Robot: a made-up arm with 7 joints.
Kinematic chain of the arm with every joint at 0, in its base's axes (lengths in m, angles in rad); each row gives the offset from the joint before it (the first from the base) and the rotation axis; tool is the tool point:
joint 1: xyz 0 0 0.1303 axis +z
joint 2: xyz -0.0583 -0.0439 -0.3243 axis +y
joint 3: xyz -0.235 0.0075 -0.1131 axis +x
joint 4: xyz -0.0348 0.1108 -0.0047 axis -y
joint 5: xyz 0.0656 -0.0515 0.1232 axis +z
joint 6: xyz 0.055 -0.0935 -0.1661 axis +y
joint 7: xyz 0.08 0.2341 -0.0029 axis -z
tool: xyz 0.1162 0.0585 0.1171
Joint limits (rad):
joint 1: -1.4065..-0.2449
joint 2: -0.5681..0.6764
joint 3: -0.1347..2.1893
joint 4: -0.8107..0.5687
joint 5: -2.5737..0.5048
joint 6: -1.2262..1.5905
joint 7: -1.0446..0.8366
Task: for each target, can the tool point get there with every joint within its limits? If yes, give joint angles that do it. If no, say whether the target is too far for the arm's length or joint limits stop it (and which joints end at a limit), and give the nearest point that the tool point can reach.
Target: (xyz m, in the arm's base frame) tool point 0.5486 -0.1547 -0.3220
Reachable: no: joint limits stop it (at a limit: joint 1, joint 2) | nearest point 0.3069 -0.0087 -0.3670 | short by 0.286 m
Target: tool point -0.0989 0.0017 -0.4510
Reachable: yes | joints -1.2752 -0.1381 1.2929 -0.2552 -1.3083 -0.0710 0.6190
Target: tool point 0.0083 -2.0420 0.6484
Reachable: no: too far | nearest point -0.1914 -0.3213 0.0031 | short by 1.849 m
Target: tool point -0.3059 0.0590 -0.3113
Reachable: yes | joints -1.2699 0.4461 1.2598 0.3267 -1.4786 -0.3909 -0.1656
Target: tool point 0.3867 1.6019 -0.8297
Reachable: no: too far | nearest point 0.1384 0.5931 -0.4137 | short by 1.119 m
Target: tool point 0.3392 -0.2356 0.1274
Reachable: no: joint limits stop it (at a limit: joint 1, joint 2) | nearest point 0.1655 -0.0070 0.0312 | short by 0.303 m
